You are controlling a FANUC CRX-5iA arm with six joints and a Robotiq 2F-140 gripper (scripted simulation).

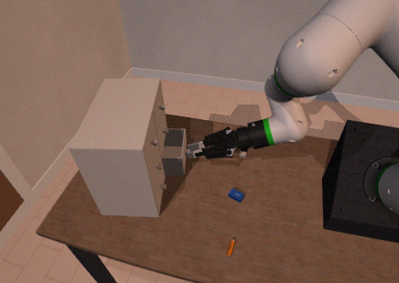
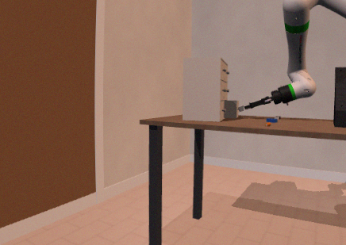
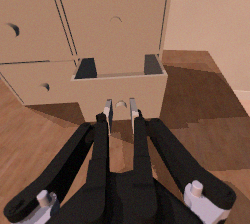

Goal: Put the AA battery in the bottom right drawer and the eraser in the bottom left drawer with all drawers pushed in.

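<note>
Right now my hand is 310 mm to the right of the orange AA battery, 180 mm past it and 50 mm above it. Also, from my hand: blue AA battery: 160 mm behind, 120 mm to the left, 50 mm below; then eraser: 170 mm behind, 80 mm to the right, 60 mm below.
</note>
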